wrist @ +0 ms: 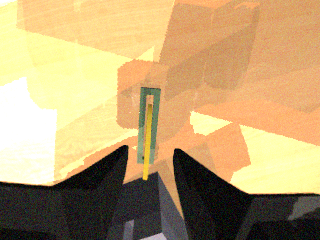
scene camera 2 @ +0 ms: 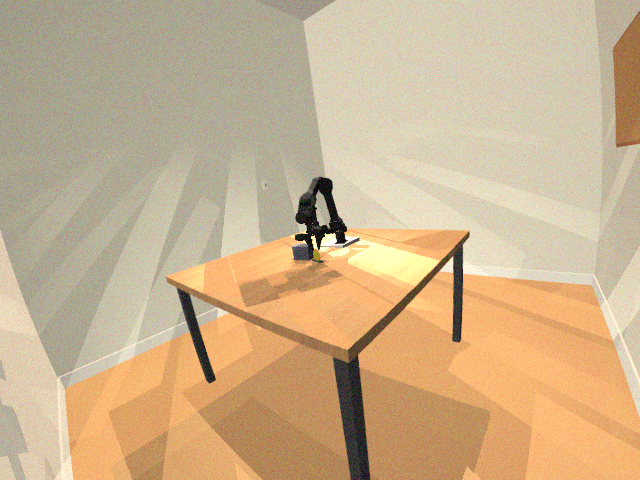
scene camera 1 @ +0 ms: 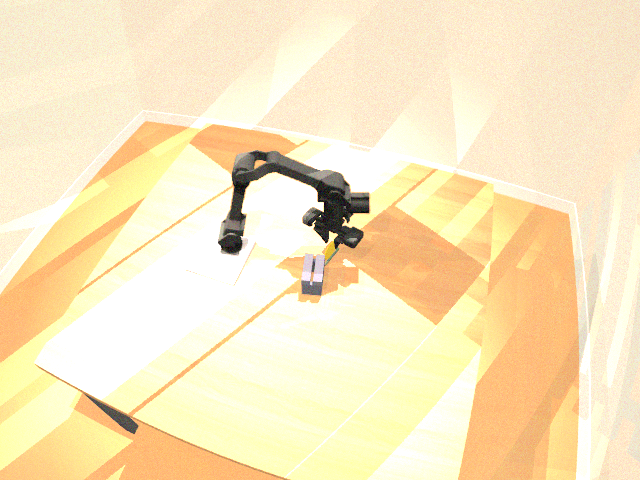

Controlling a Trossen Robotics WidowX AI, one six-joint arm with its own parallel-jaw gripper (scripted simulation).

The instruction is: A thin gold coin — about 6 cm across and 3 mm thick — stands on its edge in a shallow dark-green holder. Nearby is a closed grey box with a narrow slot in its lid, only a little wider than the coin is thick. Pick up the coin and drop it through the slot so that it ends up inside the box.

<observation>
In view: the gripper (scene camera 1: 331,245).
The gripper also shows in the wrist view (wrist: 151,152).
</observation>
